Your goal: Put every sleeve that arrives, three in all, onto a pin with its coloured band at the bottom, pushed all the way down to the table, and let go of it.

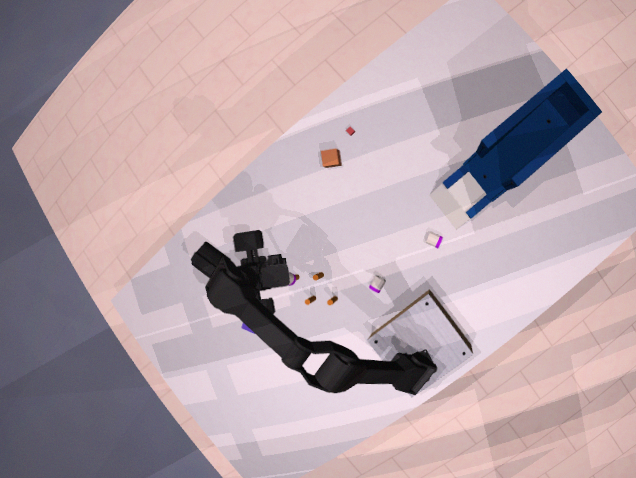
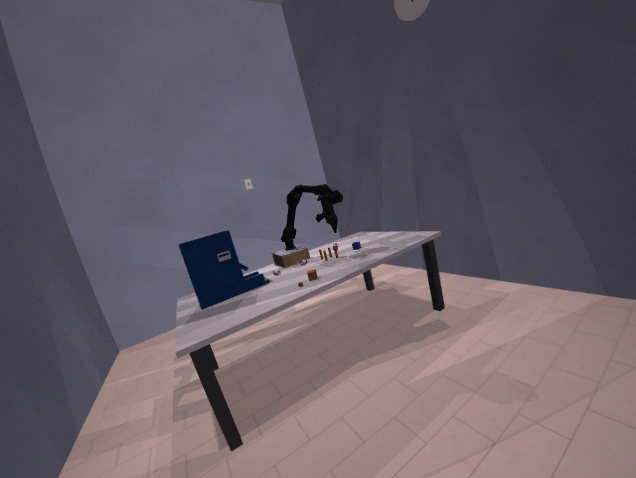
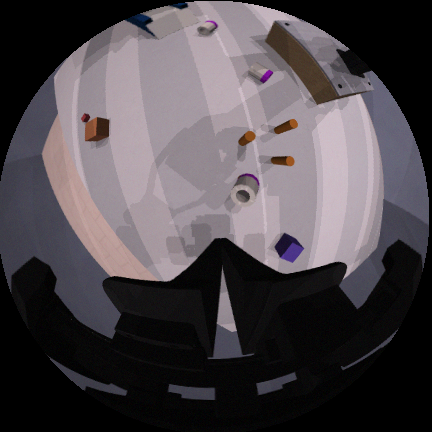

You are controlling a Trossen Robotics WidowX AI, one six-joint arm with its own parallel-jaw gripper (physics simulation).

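A pale sleeve (image 1: 292, 279) (image 2: 335, 247) (image 3: 245, 190) sits upright on the upper part of one orange pin (image 1: 297, 277) (image 2: 336, 254), its purple band at the bottom; bare pin shows below the band. Three other pins stand bare, including one pin (image 1: 318, 276) (image 3: 247, 138), a second pin (image 1: 310, 300) (image 3: 283, 160) and a third pin (image 1: 332, 300) (image 3: 286, 126). Two sleeves lie on their sides: a nearer sleeve (image 1: 377, 282) (image 2: 303, 262) (image 3: 259, 73) and a farther sleeve (image 1: 433, 239) (image 2: 277, 272) (image 3: 207, 28). My gripper (image 2: 335, 230) (image 3: 220, 243) is shut and empty, above the perched sleeve.
A purple cube (image 1: 247, 327) (image 2: 356, 245) (image 3: 289, 248) lies near the pins. An orange cube (image 1: 330, 157) (image 2: 312, 275) (image 3: 96, 129) and small red cube (image 1: 350, 131) (image 2: 300, 284) (image 3: 85, 118) lie farther off. A blue chute (image 1: 529, 154) (image 2: 208, 267) and the arm's wood-sided base box (image 2: 295, 258) (image 3: 300, 65) stand on the table.
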